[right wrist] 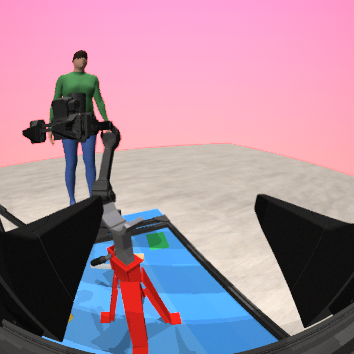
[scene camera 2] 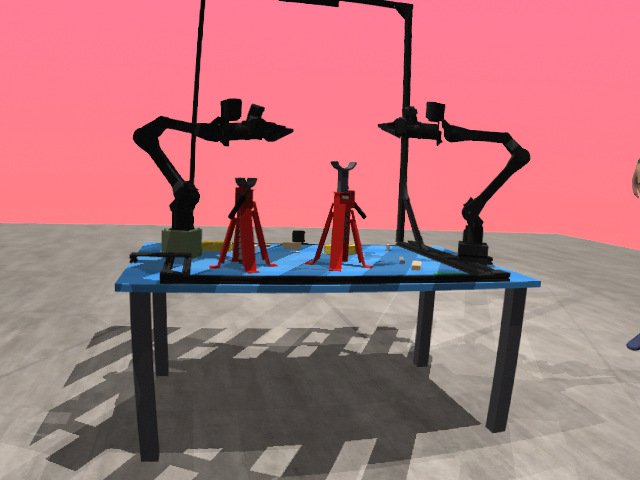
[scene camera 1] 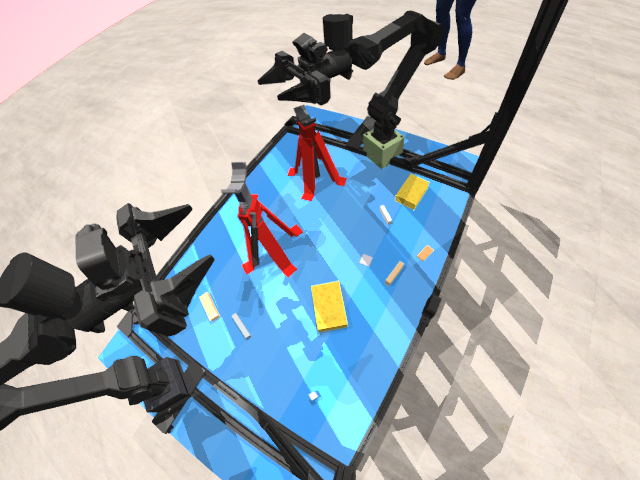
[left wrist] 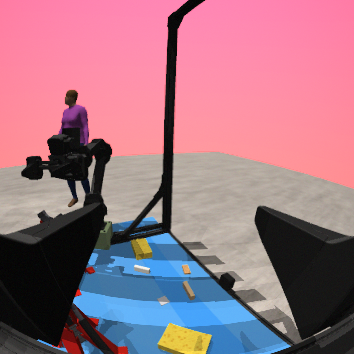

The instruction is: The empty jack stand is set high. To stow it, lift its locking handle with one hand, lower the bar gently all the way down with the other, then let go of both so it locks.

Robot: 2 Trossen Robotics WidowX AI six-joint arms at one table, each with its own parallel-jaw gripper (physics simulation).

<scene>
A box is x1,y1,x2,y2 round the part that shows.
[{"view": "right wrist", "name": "my left gripper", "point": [35,130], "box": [22,96,90,142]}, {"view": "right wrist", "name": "my right gripper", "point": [180,203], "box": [0,193,353,353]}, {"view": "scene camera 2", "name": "my left gripper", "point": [379,126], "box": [377,106,424,139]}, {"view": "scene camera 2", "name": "my right gripper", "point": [290,129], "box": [238,103,293,141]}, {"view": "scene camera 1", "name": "my left gripper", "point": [201,229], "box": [75,203,214,336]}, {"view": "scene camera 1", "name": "my right gripper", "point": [267,89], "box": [257,33,334,105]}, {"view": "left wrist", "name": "my left gripper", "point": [181,213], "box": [0,202,353,353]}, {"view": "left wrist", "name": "my right gripper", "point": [35,173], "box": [21,133,87,179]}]
</scene>
